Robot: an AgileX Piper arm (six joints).
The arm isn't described. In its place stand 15 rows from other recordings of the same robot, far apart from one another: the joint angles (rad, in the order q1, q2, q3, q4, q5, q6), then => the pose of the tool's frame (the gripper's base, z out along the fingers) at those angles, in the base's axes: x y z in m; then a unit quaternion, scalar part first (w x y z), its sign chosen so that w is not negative.
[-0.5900 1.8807 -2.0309 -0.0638 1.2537 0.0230] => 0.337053 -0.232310 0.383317 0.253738 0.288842 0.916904 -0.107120
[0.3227 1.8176 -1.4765 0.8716 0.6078 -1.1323] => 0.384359 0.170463 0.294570 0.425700 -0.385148 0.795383 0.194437
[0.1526 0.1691 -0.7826 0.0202 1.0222 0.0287] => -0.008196 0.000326 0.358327 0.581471 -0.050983 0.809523 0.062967
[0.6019 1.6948 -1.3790 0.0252 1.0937 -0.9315] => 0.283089 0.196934 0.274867 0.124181 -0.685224 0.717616 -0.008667
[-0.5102 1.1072 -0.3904 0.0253 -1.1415 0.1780] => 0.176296 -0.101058 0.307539 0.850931 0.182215 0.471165 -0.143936
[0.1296 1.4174 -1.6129 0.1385 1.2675 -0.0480] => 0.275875 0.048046 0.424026 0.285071 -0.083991 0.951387 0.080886
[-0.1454 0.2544 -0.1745 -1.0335 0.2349 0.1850] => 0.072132 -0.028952 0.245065 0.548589 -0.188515 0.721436 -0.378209
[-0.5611 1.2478 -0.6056 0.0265 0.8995 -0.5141] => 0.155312 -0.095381 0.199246 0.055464 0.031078 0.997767 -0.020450
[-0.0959 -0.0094 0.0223 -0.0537 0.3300 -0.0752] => 0.053313 -0.006719 0.176525 0.606810 -0.006596 0.791317 -0.074530
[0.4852 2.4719 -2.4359 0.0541 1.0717 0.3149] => 0.477654 0.256722 0.225364 0.239877 -0.075833 0.959058 0.130064
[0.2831 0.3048 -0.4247 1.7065 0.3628 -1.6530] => 0.053892 0.049003 0.339431 0.749176 -0.206705 0.581084 0.241557
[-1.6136 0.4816 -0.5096 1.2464 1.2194 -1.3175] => 0.078837 -0.051834 0.315242 0.596086 0.184548 0.771231 -0.125805
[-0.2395 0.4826 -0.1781 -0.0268 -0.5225 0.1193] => 0.101472 -0.023525 0.283000 0.804524 0.093457 0.584046 -0.053829
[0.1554 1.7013 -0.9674 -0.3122 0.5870 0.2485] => 0.318510 0.034229 0.180496 0.183728 -0.067725 0.978053 -0.071197
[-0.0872 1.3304 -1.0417 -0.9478 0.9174 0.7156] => 0.259986 -0.081634 0.325453 0.317935 0.164667 0.872166 -0.333361
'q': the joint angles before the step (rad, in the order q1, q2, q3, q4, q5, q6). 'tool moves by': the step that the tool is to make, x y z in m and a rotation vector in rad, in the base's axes. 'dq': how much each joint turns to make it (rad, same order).
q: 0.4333, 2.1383, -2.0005, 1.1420, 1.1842, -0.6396
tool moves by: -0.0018, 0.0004, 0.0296, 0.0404, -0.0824, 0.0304
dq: 0.0001, 0.0001, -0.1057, 0.0021, 0.0333, 0.0000
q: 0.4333, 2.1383, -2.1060, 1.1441, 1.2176, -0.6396
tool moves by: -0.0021, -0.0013, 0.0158, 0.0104, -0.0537, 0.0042
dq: 0.0000, -0.0070, -0.0483, -0.0126, 0.0057, -0.0002
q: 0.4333, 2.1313, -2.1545, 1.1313, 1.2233, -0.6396
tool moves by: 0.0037, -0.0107, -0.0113, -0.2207, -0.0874, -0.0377
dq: 0.0000, -0.0109, -0.0065, -0.2508, 0.0086, 0.0327
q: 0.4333, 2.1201, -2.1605, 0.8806, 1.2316, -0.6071
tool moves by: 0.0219, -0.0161, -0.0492, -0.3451, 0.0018, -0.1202
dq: 0.0000, 0.0591, 0.0043, -0.3654, 0.0064, 0.1291
